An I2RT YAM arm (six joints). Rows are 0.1 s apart.
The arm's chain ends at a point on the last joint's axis. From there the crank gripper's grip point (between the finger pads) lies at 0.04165 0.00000 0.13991 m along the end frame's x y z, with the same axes.
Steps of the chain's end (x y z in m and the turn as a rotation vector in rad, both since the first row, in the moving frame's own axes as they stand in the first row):
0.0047, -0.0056, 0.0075, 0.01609, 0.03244, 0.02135
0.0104, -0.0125, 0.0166, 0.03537, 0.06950, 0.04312
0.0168, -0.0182, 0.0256, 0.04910, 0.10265, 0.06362
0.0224, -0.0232, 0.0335, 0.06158, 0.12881, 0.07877
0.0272, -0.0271, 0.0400, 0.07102, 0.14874, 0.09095
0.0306, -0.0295, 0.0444, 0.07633, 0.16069, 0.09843
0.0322, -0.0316, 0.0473, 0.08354, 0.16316, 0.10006
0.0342, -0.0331, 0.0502, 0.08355, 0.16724, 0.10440
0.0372, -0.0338, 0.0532, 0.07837, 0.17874, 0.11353
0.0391, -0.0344, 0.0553, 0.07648, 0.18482, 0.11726
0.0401, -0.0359, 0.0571, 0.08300, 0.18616, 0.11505
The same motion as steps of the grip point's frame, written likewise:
0.0092, -0.0069, 0.0061, 0.01609, 0.03244, 0.02135
0.0201, -0.0154, 0.0133, 0.03537, 0.06950, 0.04312
0.0310, -0.0218, 0.0205, 0.04910, 0.10265, 0.06362
0.0402, -0.0276, 0.0268, 0.06158, 0.12881, 0.07877
0.0477, -0.0320, 0.0321, 0.07102, 0.14874, 0.09095
0.0527, -0.0347, 0.0357, 0.07633, 0.16069, 0.09843
0.0547, -0.0376, 0.0384, 0.08354, 0.16316, 0.10006
0.0572, -0.0389, 0.0410, 0.08355, 0.16724, 0.10440
0.0617, -0.0383, 0.0433, 0.07837, 0.17874, 0.11353
0.0644, -0.0384, 0.0451, 0.07648, 0.18482, 0.11726
0.0656, -0.0408, 0.0467, 0.08300, 0.18616, 0.11505

